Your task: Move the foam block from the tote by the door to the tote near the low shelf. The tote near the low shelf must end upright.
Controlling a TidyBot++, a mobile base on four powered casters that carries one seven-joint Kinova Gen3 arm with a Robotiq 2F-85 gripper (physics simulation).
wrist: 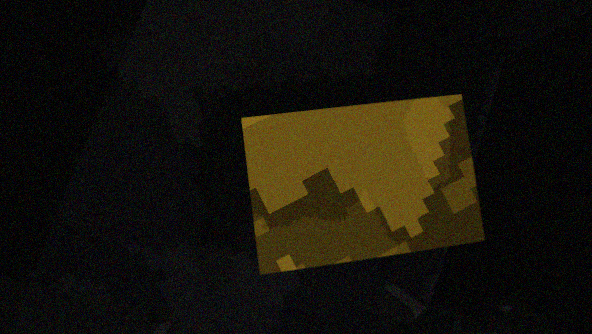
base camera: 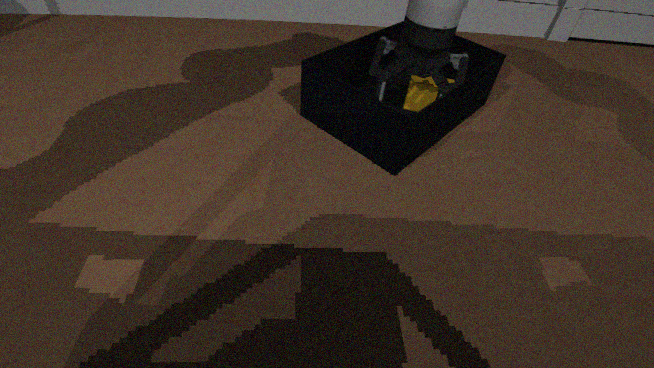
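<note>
A black tote stands upright on the wooden floor in the upper middle of the base camera view. Its dark inside surrounds the block in the wrist view. The yellow foam block lies inside this tote. My gripper is open and reaches down into the tote, with its fingers spread around the block's near part and nothing held. Part of the block is hidden behind the right finger in the base camera view. The fingers are too dark to make out clearly in the wrist view. The other tote does not show.
White panelled fronts and a pale wall base run along the back, close behind the tote. Brown wooden floor with broad dark shadows lies in front of the tote and to both sides.
</note>
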